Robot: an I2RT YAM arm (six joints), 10 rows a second.
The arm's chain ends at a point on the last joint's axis. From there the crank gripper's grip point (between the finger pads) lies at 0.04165 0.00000 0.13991 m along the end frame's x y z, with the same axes.
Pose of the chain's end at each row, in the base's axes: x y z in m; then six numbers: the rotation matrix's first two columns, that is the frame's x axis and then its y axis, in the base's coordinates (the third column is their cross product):
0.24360 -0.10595 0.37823 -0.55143 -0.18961 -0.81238 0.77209 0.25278 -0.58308
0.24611 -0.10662 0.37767 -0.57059 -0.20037 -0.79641 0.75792 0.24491 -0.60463
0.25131 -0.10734 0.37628 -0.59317 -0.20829 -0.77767 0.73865 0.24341 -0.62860
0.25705 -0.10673 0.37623 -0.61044 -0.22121 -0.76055 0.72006 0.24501 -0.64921
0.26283 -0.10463 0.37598 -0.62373 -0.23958 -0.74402 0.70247 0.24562 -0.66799
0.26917 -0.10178 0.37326 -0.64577 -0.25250 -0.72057 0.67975 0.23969 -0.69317
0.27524 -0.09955 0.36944 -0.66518 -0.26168 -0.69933 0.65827 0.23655 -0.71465
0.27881 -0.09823 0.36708 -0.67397 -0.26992 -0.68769 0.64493 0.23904 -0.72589
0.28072 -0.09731 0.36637 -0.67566 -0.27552 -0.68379 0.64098 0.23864 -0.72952
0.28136 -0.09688 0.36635 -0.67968 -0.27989 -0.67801 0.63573 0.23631 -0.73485
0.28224 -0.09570 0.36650 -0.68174 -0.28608 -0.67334 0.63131 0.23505 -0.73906
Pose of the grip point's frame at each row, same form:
0.26483 -0.24659 0.34537 -0.55143 -0.18961 -0.81238 0.77209 0.25278 -0.58308
0.26658 -0.24769 0.34620 -0.57059 -0.20037 -0.79641 0.75792 0.24491 -0.60463
0.27141 -0.24855 0.34521 -0.59317 -0.20829 -0.77767 0.73865 0.24341 -0.62860
0.27779 -0.24801 0.34591 -0.61044 -0.22121 -0.76055 0.72006 0.24501 -0.64921
0.28481 -0.24603 0.34710 -0.62373 -0.23958 -0.74402 0.70247 0.24562 -0.66799
0.29093 -0.24345 0.34561 -0.64577 -0.25250 -0.72057 0.67975 0.23969 -0.69317
0.29684 -0.24137 0.34240 -0.66518 -0.26168 -0.69933 0.65827 0.23655 -0.71465
0.30115 -0.23997 0.34025 -0.67397 -0.26992 -0.68769 0.64493 0.23904 -0.72589
0.30353 -0.23907 0.34004 -0.67566 -0.27552 -0.68379 0.64098 0.23864 -0.72952
0.30424 -0.23872 0.34053 -0.67968 -0.27989 -0.67801 0.63573 0.23631 -0.73485
0.30557 -0.23758 0.34130 -0.68174 -0.28608 -0.67334 0.63131 0.23505 -0.73906

